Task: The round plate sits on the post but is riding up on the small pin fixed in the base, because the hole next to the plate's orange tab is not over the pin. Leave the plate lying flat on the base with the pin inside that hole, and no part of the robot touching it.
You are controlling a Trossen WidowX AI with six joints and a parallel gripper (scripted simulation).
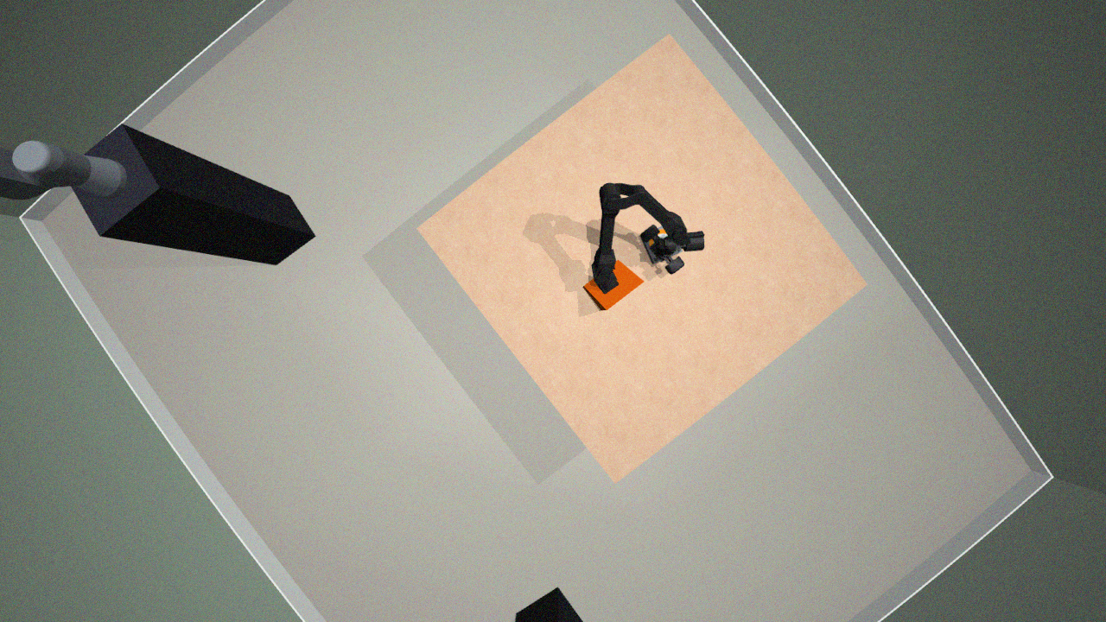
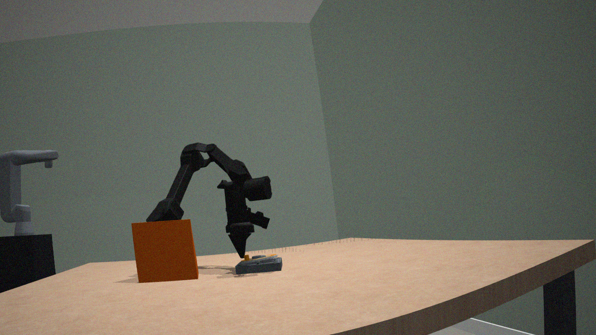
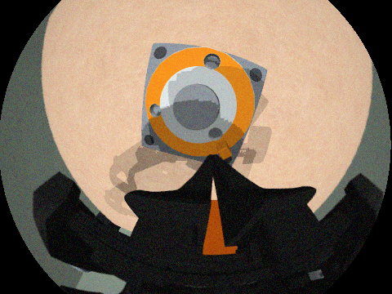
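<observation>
My gripper tip is now 30 mm short of the round plate. The rest, counted from my gripper tip: square grey base 50 mm ahead, 20 mm to the left, 20 mm below.
</observation>
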